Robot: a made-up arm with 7 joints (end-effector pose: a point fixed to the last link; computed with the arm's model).
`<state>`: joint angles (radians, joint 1 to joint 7).
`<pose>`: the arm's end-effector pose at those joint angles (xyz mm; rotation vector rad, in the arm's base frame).
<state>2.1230 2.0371 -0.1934 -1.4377 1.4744 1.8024 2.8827</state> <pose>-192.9 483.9 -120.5 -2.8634 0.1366 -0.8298</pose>
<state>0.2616 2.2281 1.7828 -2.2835 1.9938 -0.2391 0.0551</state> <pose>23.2 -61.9 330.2 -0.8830 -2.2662 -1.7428</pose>
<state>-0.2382 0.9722 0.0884 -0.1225 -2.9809 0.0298 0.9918</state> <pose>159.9 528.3 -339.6 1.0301 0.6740 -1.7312</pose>
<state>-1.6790 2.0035 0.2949 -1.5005 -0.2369 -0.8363 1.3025</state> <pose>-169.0 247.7 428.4 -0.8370 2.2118 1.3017</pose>
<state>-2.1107 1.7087 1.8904 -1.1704 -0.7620 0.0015 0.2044</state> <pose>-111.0 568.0 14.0 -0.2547 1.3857 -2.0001</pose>
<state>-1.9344 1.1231 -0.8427 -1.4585 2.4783 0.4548 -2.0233</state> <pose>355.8 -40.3 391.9 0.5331 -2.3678 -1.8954</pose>
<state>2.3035 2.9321 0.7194 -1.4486 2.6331 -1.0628 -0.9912</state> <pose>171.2 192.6 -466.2 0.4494 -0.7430 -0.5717</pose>
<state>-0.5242 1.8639 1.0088 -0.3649 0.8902 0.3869 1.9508</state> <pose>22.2 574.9 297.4 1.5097 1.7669 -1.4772</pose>
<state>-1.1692 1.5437 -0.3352 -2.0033 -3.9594 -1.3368 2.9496</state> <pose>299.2 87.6 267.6 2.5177 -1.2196 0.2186</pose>
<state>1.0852 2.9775 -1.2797 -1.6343 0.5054 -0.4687 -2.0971</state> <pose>167.3 447.3 134.3 0.9726 -0.8426 2.3623</pose>
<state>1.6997 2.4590 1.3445 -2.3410 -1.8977 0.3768 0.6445</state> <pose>301.7 9.3 -108.1 -1.0050 1.3939 1.8414</pose>
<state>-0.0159 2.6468 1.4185 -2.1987 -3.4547 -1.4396 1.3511</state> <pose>42.2 -191.6 301.8 -2.8222 -0.4844 -0.3893</pose>
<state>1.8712 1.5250 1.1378 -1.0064 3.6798 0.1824 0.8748</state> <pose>-3.2 595.0 85.1 1.1737 1.4757 -2.3241</pose>
